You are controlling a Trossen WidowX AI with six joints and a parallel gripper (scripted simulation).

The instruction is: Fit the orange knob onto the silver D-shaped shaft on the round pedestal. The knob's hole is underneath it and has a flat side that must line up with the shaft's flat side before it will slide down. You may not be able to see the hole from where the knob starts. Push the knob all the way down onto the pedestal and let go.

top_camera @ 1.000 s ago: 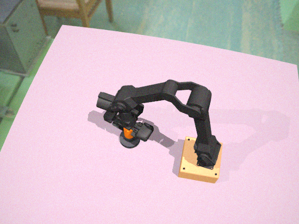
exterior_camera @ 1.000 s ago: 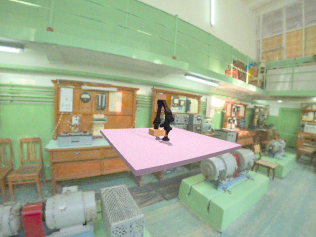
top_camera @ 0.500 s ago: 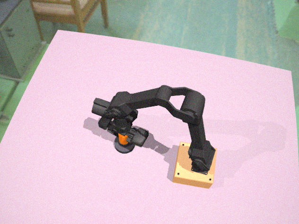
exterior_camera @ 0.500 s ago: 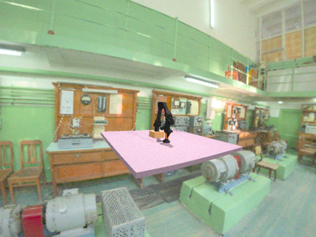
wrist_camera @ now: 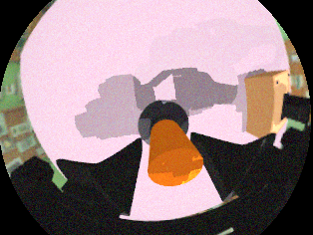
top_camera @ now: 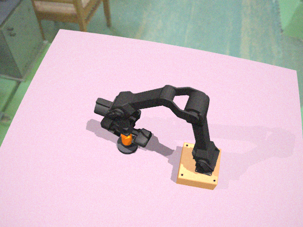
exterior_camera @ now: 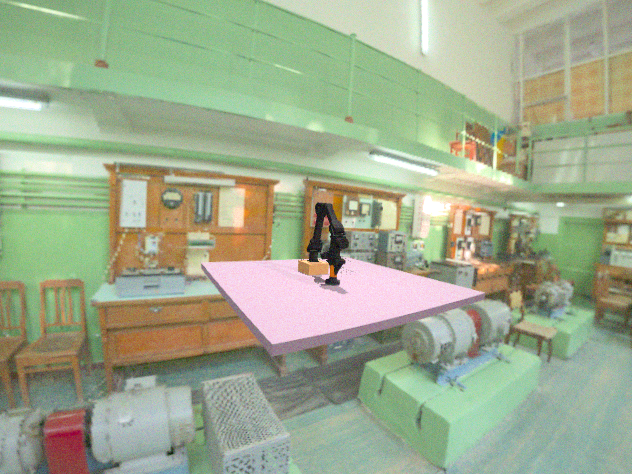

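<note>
Right now my gripper tip is 3 cm below the orange knob. Also, from my gripper tip: dark round pedestal (2 cm below).
</note>
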